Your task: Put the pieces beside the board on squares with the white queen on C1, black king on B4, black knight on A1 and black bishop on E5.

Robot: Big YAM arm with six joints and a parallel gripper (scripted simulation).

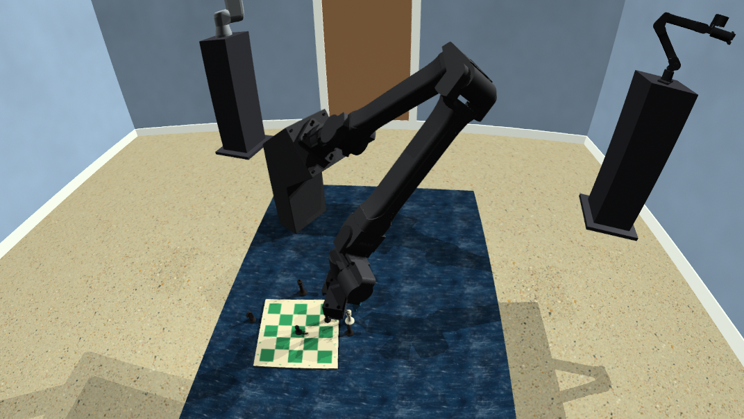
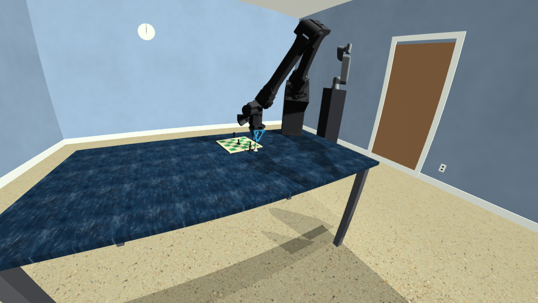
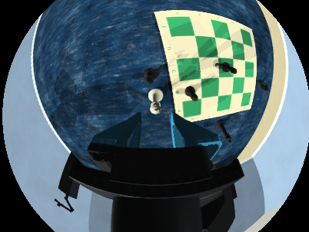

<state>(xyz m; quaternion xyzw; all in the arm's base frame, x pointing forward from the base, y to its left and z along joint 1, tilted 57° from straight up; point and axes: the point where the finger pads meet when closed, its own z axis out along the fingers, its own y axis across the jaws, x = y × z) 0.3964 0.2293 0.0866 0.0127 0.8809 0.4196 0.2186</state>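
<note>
My gripper is now 40 mm above the white queen. The rest, counted from my hand: black king (40 mm behind, 170 mm to the right, 40 mm below); then cream board (90 mm ahead, 110 mm to the right, 70 mm below).
</note>
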